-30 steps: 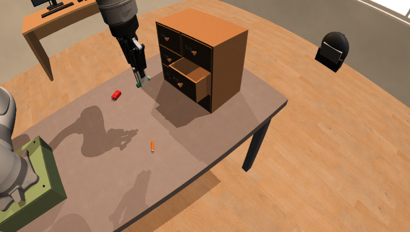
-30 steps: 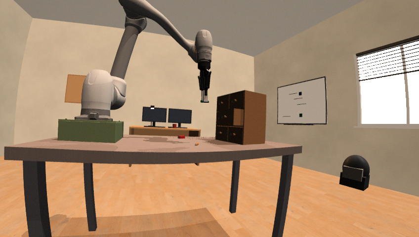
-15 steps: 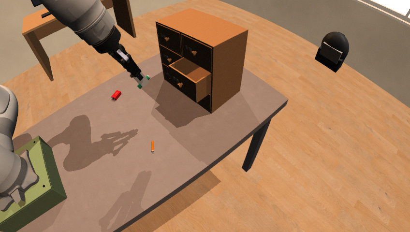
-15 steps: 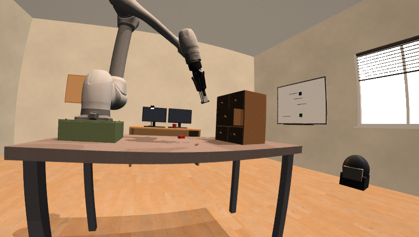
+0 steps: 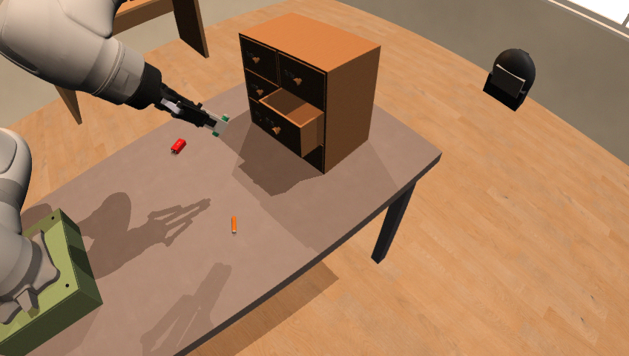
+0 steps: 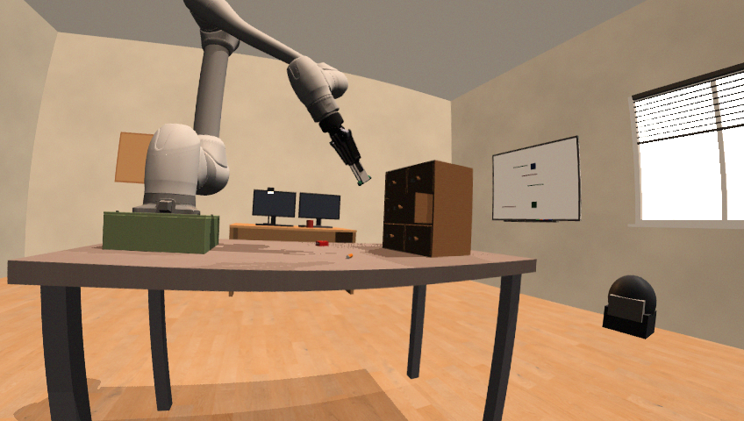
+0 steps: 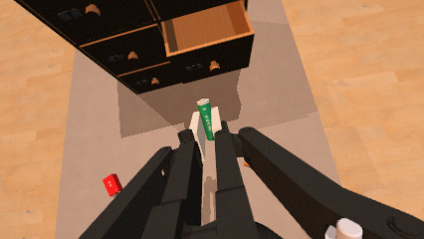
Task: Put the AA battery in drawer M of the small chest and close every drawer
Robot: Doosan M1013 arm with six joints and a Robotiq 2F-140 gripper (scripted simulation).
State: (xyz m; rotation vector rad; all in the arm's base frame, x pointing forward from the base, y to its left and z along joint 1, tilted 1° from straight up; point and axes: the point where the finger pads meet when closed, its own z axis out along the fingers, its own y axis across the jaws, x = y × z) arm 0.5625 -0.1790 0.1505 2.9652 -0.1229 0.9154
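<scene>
Now: hand 2 cm short of the green AA battery and 2 cm above it. From my hand the other things lie so: orange AA battery (6 cm behind, 6 cm to the right, 26 cm below); then red block battery (1 cm behind, 28 cm to the left, 25 cm below); then drawer (23 cm ahead, 5 cm to the right, 13 cm below).
</scene>
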